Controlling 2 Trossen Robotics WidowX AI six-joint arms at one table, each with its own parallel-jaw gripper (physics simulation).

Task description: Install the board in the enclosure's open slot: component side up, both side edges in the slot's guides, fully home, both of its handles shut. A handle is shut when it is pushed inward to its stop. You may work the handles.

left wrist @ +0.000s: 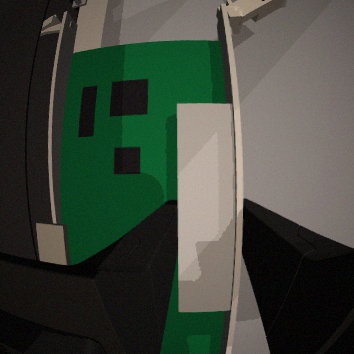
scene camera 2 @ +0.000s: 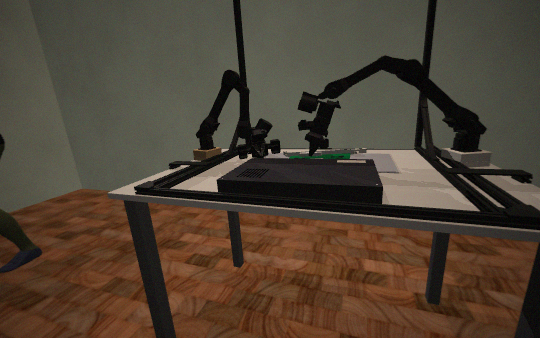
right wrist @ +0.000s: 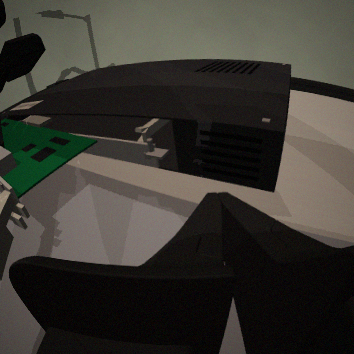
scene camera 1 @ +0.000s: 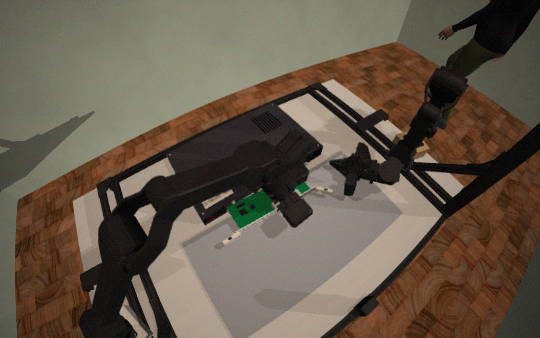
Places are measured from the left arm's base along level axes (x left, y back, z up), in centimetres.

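Pixels of known places: left gripper, fingertip midpoint: (left wrist: 206, 208) (scene camera 2: 310, 155) (scene camera 1: 286, 201); right gripper, fingertip midpoint: (scene camera 2: 262, 157) (right wrist: 215, 202) (scene camera 1: 329, 162); left arm's base at its link origin: (scene camera 2: 465, 150) (scene camera 1: 120, 334); right arm's base at its link origin: (scene camera 2: 207, 148).
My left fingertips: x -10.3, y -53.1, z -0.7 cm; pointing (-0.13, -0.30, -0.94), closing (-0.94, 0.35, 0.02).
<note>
Ahead of a thing's pixels: the offset from my left fingertips to its top centre. Level surfaces: height alone.
The green board (scene camera 1: 250, 209) (scene camera 2: 341, 157) (left wrist: 165, 65) (right wrist: 67, 149) is component side up at the enclosure's front opening. Its right corner shows outside the opening in the right wrist view; whether its edges meet the guides is unclear. Its pale handles, one {dx +5.0, dy +17.4, dz +2.5 cm} (scene camera 1: 231, 238) at one end and another {dx -6.6, dy -9.3, dz +0.7 cm} (scene camera 1: 322, 189) (right wrist: 11, 210) at the other, stand outward. My left gripper (scene camera 2: 313, 154) (left wrist: 206, 208) is shut on the board's white block and front plate. My right gripper (scene camera 1: 332, 163) (scene camera 2: 258, 154) (right wrist: 215, 202) is shut and empty, right of the board in scene camera 1. The dark enclosure {dx +20.3, dy -6.5, dz +0.7 cm} (scene camera 1: 200, 147) (scene camera 2: 300, 176) (right wrist: 240, 105) lies flat.
A pale latch (right wrist: 156, 146) and a pale strip show at the enclosure's opening. The grey mat {dz -4.1 cm} (scene camera 1: 310, 265) lies in front of the enclosure. Black frame rails (scene camera 1: 165, 150) run around the table. A person (scene camera 1: 487, 35) stands beyond the table.
</note>
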